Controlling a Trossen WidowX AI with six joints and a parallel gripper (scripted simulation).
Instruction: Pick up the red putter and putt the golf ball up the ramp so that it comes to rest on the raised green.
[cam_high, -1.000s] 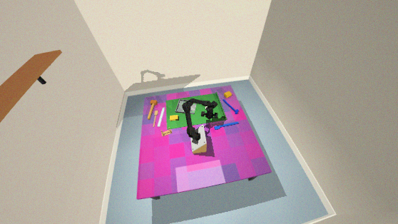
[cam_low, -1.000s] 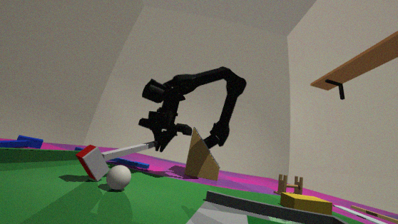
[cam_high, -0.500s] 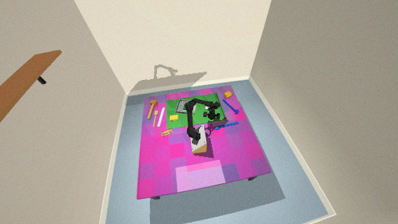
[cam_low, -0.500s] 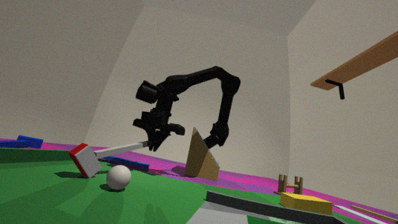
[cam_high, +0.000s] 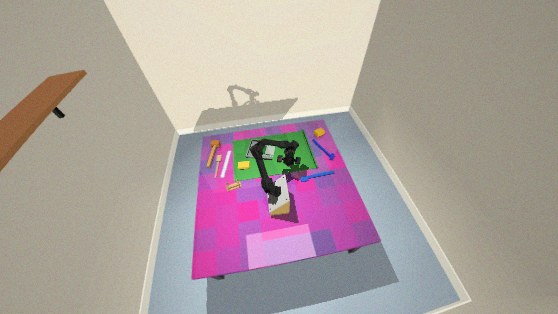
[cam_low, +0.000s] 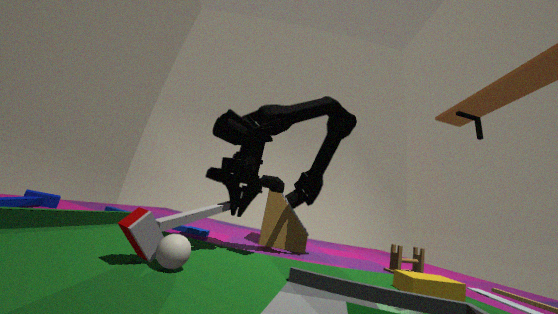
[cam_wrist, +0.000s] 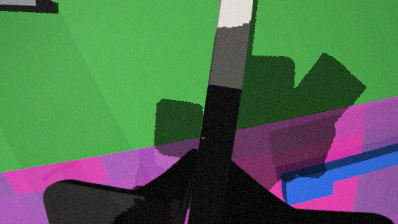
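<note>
Right now the red putter is 11 cm ahead of my gripper tip and 3 cm to the right of it. Also, from my gripper tip: white stick: 14 cm ahead, 56 cm to the left, 7 cm below; yellow block: 9 cm ahead, 39 cm to the left, 6 cm below; white golf ball: 21 cm ahead, 2 cm to the right, 5 cm below.
</note>
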